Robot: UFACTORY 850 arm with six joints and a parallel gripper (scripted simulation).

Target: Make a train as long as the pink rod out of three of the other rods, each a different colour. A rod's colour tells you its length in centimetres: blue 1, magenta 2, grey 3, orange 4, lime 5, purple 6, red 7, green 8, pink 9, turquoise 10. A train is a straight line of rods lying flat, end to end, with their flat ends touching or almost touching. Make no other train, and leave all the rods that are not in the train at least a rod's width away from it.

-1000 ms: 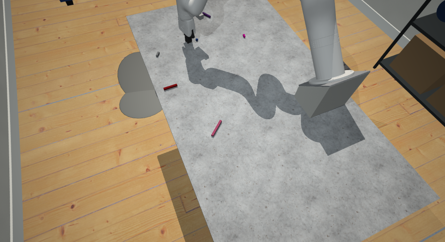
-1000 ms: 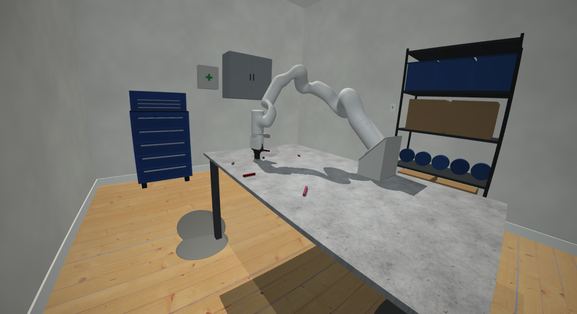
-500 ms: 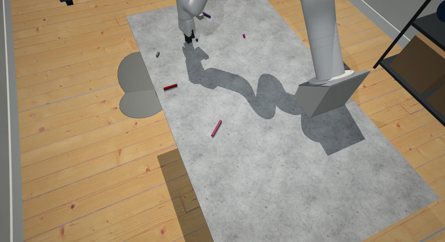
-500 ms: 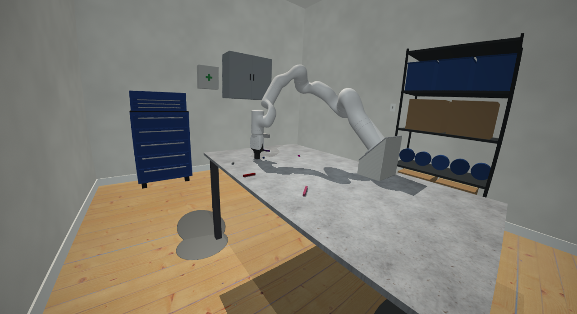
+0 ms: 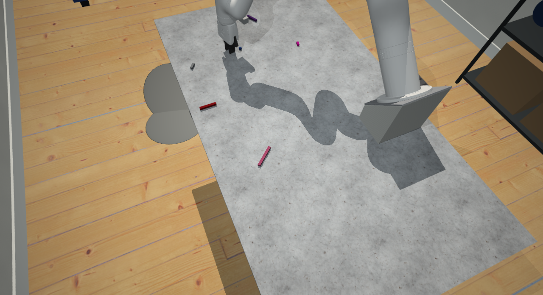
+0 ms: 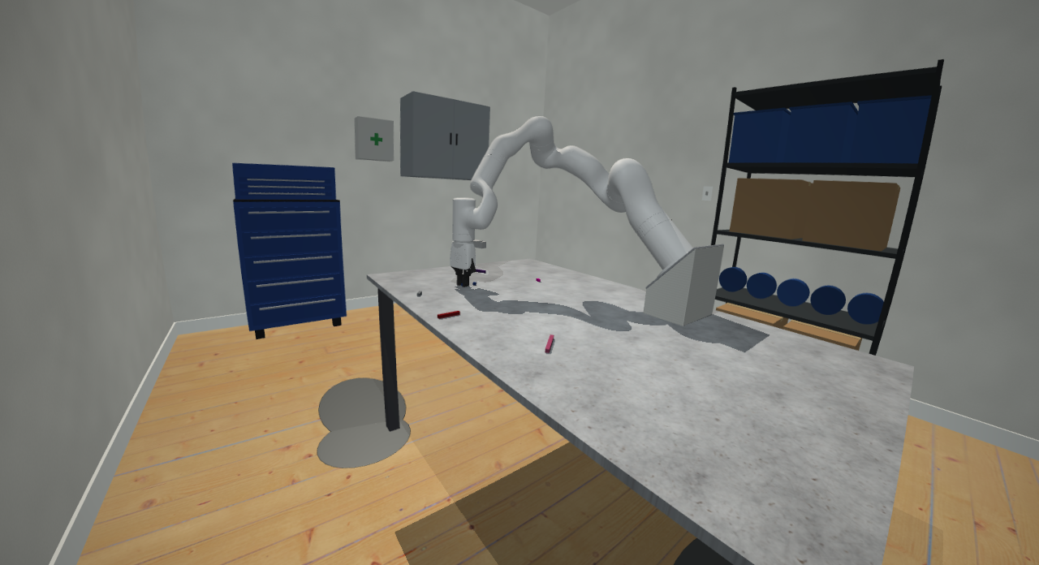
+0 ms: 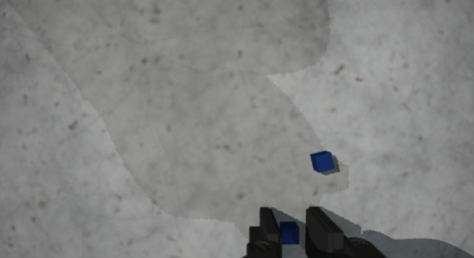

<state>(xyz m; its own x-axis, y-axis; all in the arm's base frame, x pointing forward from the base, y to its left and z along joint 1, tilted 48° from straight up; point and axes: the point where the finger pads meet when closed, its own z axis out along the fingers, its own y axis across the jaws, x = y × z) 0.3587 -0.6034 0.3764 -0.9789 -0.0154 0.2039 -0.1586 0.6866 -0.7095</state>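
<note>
The magenta rod lies 310 mm behind my hand, 120 mm to the left of it and 20 mm below it. Round my hand: grey rod: 200 mm ahead, 20 mm below, 10 mm to the left; red rod: 250 mm to the left, 230 mm ahead, 20 mm below; purple rod: 200 mm behind, 160 mm to the right, 20 mm below.
</note>
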